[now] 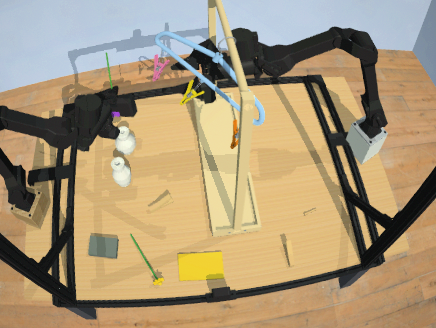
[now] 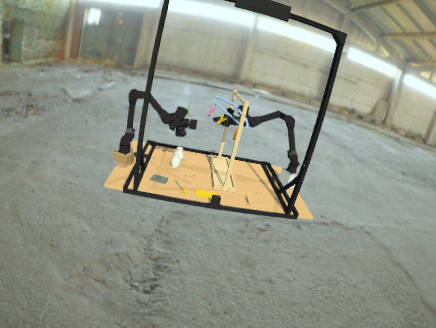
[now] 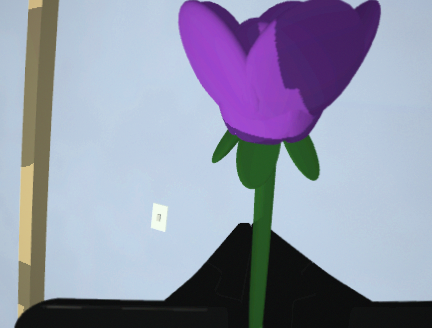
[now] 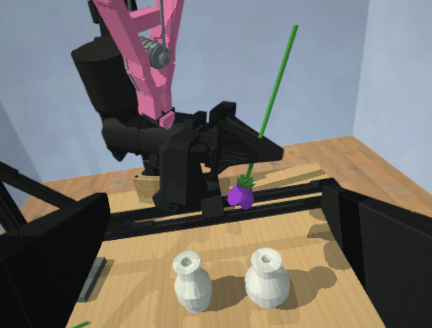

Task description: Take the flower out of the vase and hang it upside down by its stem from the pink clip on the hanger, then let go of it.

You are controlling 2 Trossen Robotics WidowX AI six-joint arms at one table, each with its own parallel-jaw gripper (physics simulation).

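Frame: origin at the left arm's base, x left, y ahead, z down, level; centimetres.
Where they show: left gripper, between the fingertips: (image 1: 117, 87) (image 2: 187, 122) (image 3: 250, 234) (image 4: 283, 154); right gripper, between the fingertips: (image 1: 170, 78) (image 2: 213, 119) (image 4: 217, 199); left arm's base, origin of its link: (image 1: 25, 201) (image 2: 124, 151) (image 4: 158, 169); right arm's base, origin of its link: (image 1: 370, 128) (image 2: 291, 171).
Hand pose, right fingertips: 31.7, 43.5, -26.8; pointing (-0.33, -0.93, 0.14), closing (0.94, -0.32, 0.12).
Each offset is from my right fingertips to the top centre of the thing, as dx, dy, dz. "*": to the spot under its first point.
My left gripper (image 1: 114, 94) (image 2: 185, 122) (image 4: 283, 154) (image 3: 250, 234) is shut on the thin green stem of the purple flower (image 1: 115, 114) (image 2: 184, 133) (image 3: 273, 81) (image 4: 242, 195). It holds the flower upside down, head hanging and stem pointing up, above two empty white vases @(-0.7, -18.2, +25.3) (image 1: 125, 140) @(-12.1, -15.1, +24.6) (image 1: 121, 172) (image 4: 267, 280) (image 4: 192, 280). The pink clip @(-2.1, -1.8, -11.0) (image 1: 159, 68) (image 2: 211, 110) (image 4: 146, 65) hangs from the left end of the blue hanger (image 1: 259, 115) (image 2: 217, 99), to the right of the flower and apart from it. My right gripper (image 1: 192, 76) (image 2: 220, 120) is open and empty at the hanger, just behind the pink clip.
The hanger hangs on a tall wooden stand (image 1: 244, 130) in the middle, with a yellow clip @(* -6.3, +7.0, -2.8) (image 1: 190, 92) and an orange clip @(* -12.5, +18.3, +1.4) (image 1: 234, 133). A yellow flower @(* -41.0, +4.8, +31.7) (image 1: 158, 280), a yellow pad @(-33.2, +14.5, +33.9) (image 1: 200, 265), a grey block @(-35.5, -14.2, +33.0) (image 1: 103, 246) and small wooden blocks @(-17.4, -1.1, +31.3) (image 1: 159, 200) lie on the table.
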